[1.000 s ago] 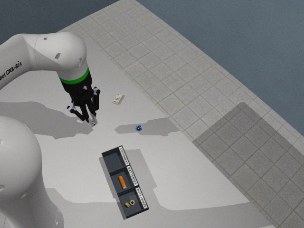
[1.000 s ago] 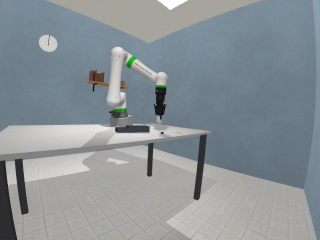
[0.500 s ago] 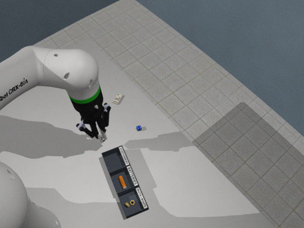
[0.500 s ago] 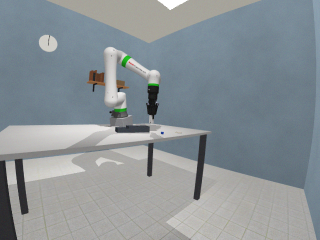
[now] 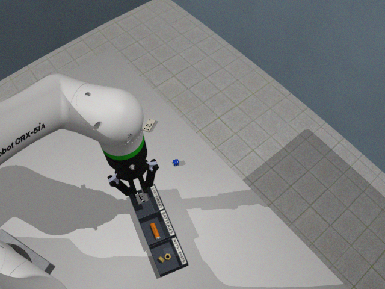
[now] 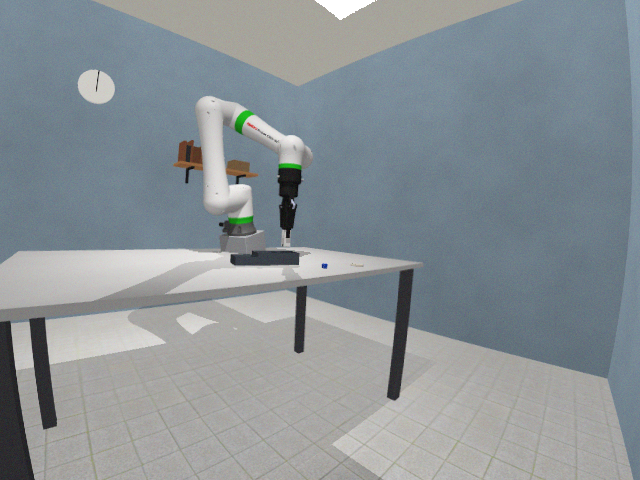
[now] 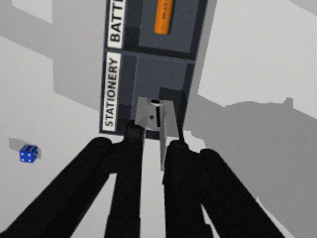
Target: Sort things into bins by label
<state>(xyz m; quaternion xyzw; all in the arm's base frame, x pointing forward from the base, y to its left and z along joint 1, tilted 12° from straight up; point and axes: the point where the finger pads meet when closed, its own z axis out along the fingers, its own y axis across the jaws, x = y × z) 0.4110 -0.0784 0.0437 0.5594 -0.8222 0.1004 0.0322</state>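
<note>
The dark three-part bin lies 8 cm to the right of my hand, 8 cm below it and 2 cm behind it. Round my hand: orange battery 9 cm below, 8 cm to the right, 3 cm behind; then silver sharpener 3 cm below; then blue die 17 cm ahead, 9 cm below, 4 cm to the left.
</note>
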